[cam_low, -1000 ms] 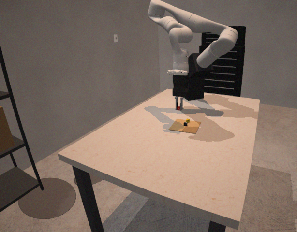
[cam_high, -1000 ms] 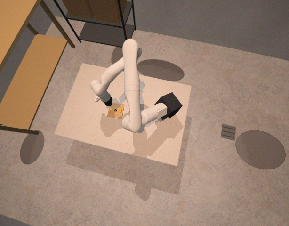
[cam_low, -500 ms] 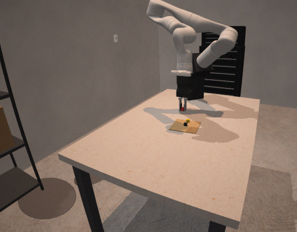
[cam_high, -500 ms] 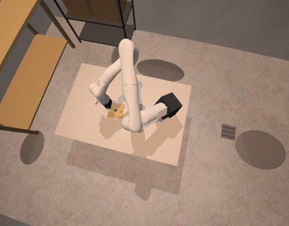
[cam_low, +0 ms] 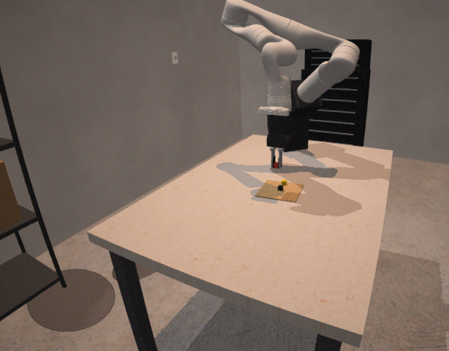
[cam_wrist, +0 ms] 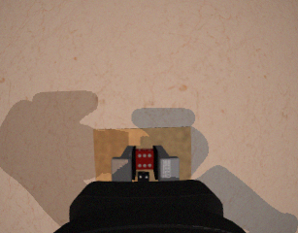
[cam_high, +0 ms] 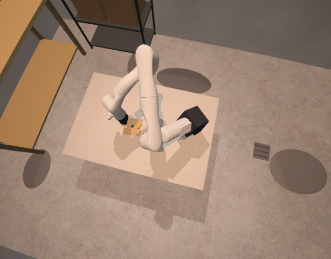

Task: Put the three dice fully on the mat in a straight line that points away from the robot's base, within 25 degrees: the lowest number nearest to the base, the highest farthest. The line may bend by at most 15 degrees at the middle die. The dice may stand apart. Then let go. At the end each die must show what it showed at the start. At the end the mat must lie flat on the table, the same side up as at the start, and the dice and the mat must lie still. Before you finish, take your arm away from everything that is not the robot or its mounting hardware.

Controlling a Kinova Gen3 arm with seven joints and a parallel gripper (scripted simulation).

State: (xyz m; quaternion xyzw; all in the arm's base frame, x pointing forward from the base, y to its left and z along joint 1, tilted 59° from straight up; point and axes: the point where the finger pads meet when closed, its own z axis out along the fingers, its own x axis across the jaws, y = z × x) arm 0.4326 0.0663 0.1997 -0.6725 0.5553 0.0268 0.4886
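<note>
Now: hand 4 cm past the black die, 2 cm to the left of it and 11 cm above it. The rest, counted from my hand: tan mat 4 cm behind, 2 cm to the right, 12 cm below; then yellow die 9 cm behind, 4 cm to the right, 11 cm below; then red die 1 cm below.
</note>
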